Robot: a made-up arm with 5 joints. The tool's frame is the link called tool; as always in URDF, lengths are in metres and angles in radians.
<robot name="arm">
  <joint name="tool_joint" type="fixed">
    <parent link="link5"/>
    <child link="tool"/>
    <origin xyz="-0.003 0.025 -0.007" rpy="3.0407 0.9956 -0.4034"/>
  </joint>
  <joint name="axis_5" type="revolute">
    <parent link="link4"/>
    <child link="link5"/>
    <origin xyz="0.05 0.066 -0.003" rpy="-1.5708 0 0"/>
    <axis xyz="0 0 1"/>
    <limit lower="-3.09" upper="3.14"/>
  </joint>
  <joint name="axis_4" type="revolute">
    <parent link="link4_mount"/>
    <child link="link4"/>
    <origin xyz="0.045 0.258 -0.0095"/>
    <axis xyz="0 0 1"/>
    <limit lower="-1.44" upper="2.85"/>
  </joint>
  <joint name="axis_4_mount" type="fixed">
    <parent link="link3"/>
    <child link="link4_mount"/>
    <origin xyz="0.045 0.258 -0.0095"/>
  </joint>
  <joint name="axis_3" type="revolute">
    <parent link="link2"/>
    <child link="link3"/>
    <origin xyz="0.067 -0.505 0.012"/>
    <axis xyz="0 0 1"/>
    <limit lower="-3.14" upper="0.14"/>
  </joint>
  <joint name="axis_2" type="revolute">
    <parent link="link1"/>
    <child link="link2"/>
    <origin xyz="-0.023 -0.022 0.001" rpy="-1.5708 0 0"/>
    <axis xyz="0 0 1"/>
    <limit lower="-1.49" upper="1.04"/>
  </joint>
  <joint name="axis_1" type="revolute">
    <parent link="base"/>
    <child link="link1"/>
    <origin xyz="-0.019 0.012 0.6"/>
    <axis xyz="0 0 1"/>
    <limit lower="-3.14" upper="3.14"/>
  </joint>
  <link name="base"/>
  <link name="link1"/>
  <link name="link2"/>
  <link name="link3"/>
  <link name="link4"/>
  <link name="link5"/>
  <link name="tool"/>
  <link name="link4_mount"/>
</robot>
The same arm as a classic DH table. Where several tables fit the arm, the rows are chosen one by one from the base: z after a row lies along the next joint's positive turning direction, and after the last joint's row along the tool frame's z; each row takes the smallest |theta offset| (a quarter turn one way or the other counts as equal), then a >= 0, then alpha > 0; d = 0 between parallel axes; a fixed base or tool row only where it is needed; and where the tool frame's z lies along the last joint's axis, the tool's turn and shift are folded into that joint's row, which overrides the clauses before.
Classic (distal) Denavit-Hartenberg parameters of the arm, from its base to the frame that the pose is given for. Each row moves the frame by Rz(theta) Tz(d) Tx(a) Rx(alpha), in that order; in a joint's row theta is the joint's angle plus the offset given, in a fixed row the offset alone. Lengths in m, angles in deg.
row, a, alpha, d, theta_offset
base (fixed), -0.0225, 0.00, 0.0000, -32.28
axis_1, -0.0230, -90.00, 0.6010, 32.28
axis_2, 0.5094, 0.00, 0.0000, -82.44
axis_3, -0.5238, 0.00, 0.0000, -17.45
axis_4, -0.0500, 90.00, -0.0320, -80.11
axis_5, -0.0232, 122.77, 0.0654, 73.77
tool (fixed), 0.0000, 0.00, 0.0117, -86.26
Joint limits (deg, base to tool): -179.91..179.91 -85.37..59.59 -179.91..8.02 -82.51..163.29 -177.04..179.91

